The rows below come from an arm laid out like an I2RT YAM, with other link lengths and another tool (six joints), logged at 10 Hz.
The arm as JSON. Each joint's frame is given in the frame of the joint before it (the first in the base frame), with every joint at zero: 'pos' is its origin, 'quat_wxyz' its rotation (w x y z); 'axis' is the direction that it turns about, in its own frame. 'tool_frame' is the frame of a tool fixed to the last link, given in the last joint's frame.
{
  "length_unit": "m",
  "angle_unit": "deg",
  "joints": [
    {
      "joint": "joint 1",
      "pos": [
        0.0,
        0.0,
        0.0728
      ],
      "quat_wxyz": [
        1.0,
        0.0,
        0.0,
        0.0
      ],
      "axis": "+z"
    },
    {
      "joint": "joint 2",
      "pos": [
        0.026,
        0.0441,
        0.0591
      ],
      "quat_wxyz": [
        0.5,
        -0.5,
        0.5,
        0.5
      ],
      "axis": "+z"
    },
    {
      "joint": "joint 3",
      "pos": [
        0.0,
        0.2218,
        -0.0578
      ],
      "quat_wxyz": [
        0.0,
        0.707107,
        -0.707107,
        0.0
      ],
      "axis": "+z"
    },
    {
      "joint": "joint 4",
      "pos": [
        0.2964,
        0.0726,
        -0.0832
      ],
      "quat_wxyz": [
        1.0,
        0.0,
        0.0,
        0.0
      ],
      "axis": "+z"
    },
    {
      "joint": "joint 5",
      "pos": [
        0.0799,
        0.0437,
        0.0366
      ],
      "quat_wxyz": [
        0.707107,
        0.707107,
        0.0,
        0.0
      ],
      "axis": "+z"
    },
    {
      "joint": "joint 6",
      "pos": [
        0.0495,
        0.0,
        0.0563
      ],
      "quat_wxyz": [
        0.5,
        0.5,
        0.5,
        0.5
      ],
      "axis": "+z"
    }
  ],
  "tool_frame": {
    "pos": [
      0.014,
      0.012,
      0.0
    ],
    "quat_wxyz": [
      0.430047,
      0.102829,
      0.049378,
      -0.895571
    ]
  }
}
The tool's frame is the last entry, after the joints.
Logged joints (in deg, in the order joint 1, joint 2, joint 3, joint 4, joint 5, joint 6), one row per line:
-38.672, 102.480, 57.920, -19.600, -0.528, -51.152
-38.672, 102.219, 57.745, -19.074, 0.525, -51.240
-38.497, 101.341, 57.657, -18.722, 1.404, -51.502
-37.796, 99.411, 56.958, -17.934, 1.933, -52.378
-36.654, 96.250, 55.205, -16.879, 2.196, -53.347
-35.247, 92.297, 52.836, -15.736, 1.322, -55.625
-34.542, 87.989, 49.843, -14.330, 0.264, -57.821
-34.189, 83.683, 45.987, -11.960, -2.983, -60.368
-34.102, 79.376, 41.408, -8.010, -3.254, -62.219
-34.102, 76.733, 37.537, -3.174, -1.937, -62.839
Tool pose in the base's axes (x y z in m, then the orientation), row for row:
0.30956, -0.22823, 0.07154, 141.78, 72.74, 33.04
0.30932, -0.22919, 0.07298, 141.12, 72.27, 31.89
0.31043, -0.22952, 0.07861, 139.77, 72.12, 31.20
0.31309, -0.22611, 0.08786, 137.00, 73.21, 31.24
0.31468, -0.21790, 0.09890, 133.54, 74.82, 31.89
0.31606, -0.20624, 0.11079, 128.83, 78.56, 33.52
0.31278, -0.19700, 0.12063, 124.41, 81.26, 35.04
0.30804, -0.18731, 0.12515, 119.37, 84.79, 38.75
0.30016, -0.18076, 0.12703, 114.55, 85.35, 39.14
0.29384, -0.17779, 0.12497, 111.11, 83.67, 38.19
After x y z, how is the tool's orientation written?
As a rotation vector, in degrees.
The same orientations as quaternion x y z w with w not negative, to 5 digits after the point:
0.86134, 0.44191, 0.20072, 0.15005
0.86152, 0.44120, 0.19468, 0.15881
0.85889, 0.44318, 0.19173, 0.17069
0.84940, 0.45390, 0.19369, 0.18700
0.83595, 0.46837, 0.19963, 0.20485
0.81303, 0.49578, 0.21154, 0.22009
0.79182, 0.51719, 0.22302, 0.23622
0.76381, 0.54254, 0.24795, 0.24649
0.74364, 0.55408, 0.25409, 0.27467
0.73311, 0.55206, 0.25198, 0.30704

